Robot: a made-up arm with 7 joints.
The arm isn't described. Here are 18 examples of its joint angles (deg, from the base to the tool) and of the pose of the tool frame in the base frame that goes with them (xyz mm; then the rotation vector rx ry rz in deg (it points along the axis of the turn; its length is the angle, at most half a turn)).
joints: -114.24 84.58 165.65 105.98 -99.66 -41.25 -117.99
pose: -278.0 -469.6 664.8 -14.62 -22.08 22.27
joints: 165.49 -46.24 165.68 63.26 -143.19 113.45 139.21
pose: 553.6 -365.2 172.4 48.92 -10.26 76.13
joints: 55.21 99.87 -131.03 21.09 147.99 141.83 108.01
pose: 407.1 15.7 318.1 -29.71 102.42 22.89
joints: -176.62 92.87 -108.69 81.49 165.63 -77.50 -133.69
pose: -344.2 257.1 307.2 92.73 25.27 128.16
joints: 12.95 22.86 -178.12 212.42 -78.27 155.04 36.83
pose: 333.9 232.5 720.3 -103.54 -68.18 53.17
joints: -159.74 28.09 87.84 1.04 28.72 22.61 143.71
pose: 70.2 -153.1 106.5 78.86 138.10 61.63
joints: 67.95 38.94 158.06 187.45 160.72 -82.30 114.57
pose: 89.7 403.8 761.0 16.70 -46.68 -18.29
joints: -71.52 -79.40 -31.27 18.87 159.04 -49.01 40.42
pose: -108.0 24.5 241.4 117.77 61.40 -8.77
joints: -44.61 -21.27 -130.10 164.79 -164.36 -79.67 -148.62
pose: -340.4 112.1 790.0 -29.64 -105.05 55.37
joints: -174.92 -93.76 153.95 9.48 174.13 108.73 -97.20
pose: 60.3 -130.7 -128.2 -139.21 99.34 -46.92
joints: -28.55 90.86 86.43 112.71 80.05 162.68 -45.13
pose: 636.0 -47.4 301.8 39.44 -57.06 1.34
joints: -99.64 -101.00 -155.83 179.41 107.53 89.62 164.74
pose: 65.9 894.3 137.0 32.72 -47.03 -101.86
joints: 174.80 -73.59 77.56 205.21 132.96 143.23 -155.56
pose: 667.6 169.7 201.5 10.82 -131.70 -4.82
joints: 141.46 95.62 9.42 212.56 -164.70 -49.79 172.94
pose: -629.3 462.2 200.5 -38.12 -102.30 -4.29
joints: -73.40 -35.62 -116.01 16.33 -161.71 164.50 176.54
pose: -331.8 200.4 290.7 -35.58 -18.01 -30.35
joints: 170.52 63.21 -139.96 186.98 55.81 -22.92 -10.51
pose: -796.3 -74.0 520.5 66.70 -34.27 -74.37
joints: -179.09 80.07 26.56 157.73 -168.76 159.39 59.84
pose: -738.6 41.7 364.1 -80.28 -4.92 -119.82
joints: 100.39 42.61 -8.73 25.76 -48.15 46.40 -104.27
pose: 24.8 235.6 -29.3 -82.44 119.28 -85.91
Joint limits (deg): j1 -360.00..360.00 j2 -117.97..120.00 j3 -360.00..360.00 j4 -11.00..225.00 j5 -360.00..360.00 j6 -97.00..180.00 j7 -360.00..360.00
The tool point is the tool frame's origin. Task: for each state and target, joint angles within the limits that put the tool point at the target. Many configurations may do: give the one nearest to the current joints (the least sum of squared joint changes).
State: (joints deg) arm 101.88 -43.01 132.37 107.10 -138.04 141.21 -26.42
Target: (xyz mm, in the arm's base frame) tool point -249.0 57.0 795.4
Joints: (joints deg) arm 81.15 2.68 114.02 100.07 -122.05 176.74 -26.42
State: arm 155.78 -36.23 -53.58 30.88 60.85 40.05 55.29
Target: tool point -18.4 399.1 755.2
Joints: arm 161.84 -32.60 -40.62 77.50 59.99 35.17 55.29
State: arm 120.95 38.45 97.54 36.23 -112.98 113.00 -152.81
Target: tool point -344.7 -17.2 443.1
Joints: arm 103.00 37.31 132.43 31.20 -112.00 141.89 -152.81
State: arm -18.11 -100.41 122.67 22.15 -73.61 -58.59 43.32
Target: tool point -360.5 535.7 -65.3
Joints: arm -21.66 -86.95 111.58 75.54 -50.49 -45.90 43.32
